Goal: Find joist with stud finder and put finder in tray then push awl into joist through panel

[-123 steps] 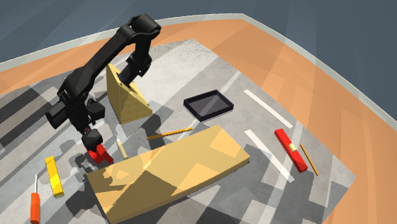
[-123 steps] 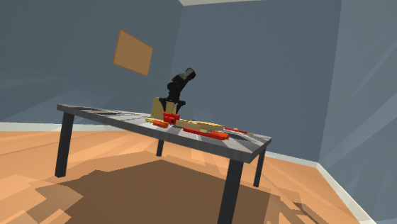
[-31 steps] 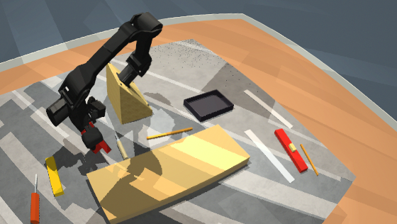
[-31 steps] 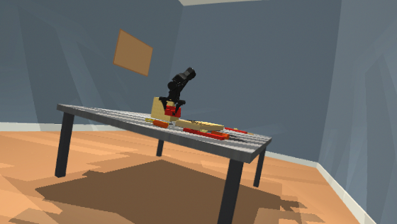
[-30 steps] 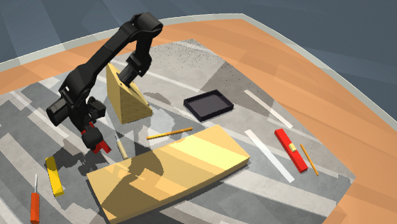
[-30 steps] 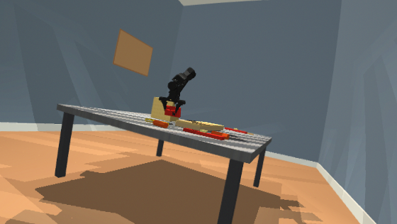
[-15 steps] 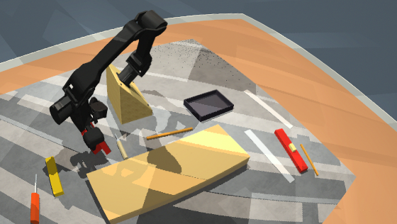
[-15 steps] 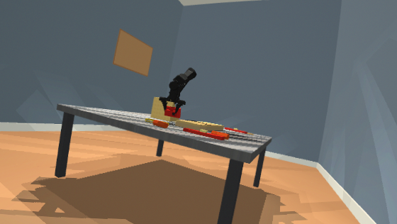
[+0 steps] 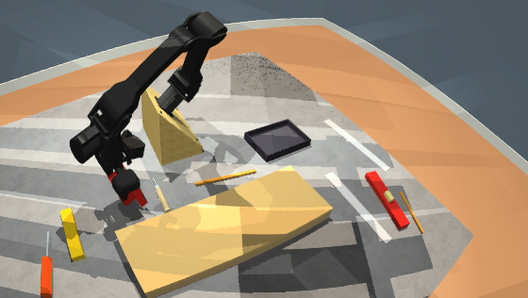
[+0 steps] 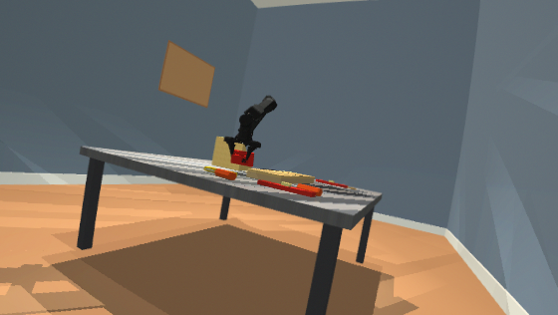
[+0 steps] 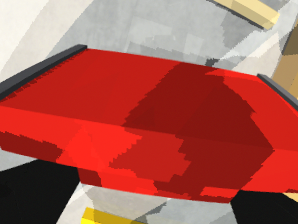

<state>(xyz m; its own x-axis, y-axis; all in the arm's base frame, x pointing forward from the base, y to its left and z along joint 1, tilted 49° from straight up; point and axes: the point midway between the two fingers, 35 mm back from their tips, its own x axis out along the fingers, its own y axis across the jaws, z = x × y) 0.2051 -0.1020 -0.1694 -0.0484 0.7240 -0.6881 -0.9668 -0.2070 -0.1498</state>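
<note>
Right now my gripper tip is 10 mm to the right of the stud finder and 10 mm short of it. From my gripper tip the other things lie so: awl 120 mm to the left, 70 mm below, 20 mm behind; then dark tray 530 mm to the left, 90 mm behind, 60 mm below; then yellow bar 170 mm to the right, 70 mm below, 50 mm ahead.
</note>
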